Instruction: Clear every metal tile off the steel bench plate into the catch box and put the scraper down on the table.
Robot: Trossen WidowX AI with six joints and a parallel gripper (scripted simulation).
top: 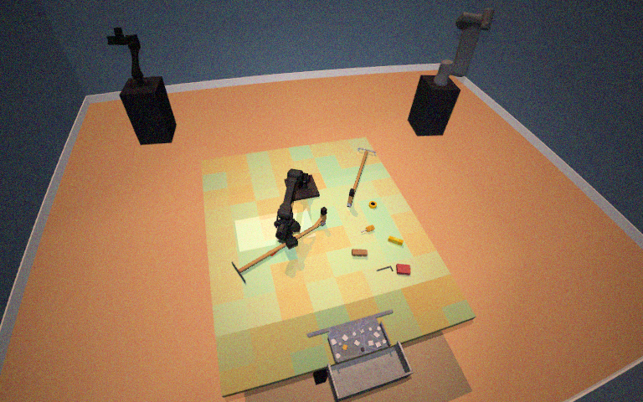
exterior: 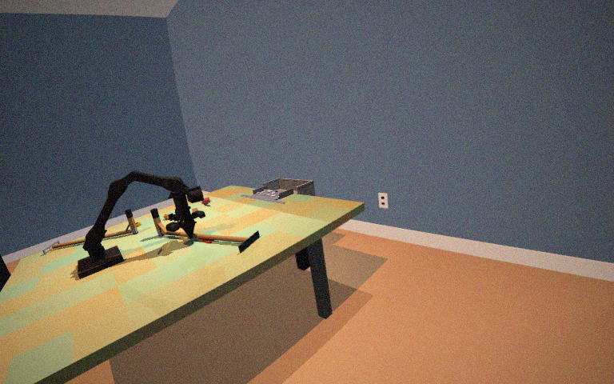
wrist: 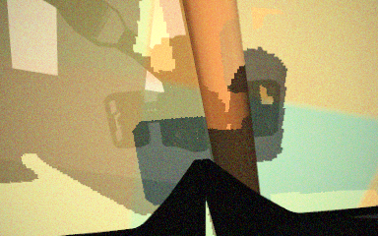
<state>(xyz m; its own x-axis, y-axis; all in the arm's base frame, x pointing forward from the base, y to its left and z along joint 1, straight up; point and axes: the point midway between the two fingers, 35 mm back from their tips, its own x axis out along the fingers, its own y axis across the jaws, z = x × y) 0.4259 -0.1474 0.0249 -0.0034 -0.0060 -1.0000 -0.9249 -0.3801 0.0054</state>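
My gripper tip is now 30 mm short of the long scraper, 10 mm to the left of it and 50 mm below it. Also, from my gripper tip: orange screwdriver 30 mm behind, 510 mm to the left; hex key 250 mm ahead, 550 mm to the left, 10 mm below; brown block 130 mm ahead, 410 mm to the left.
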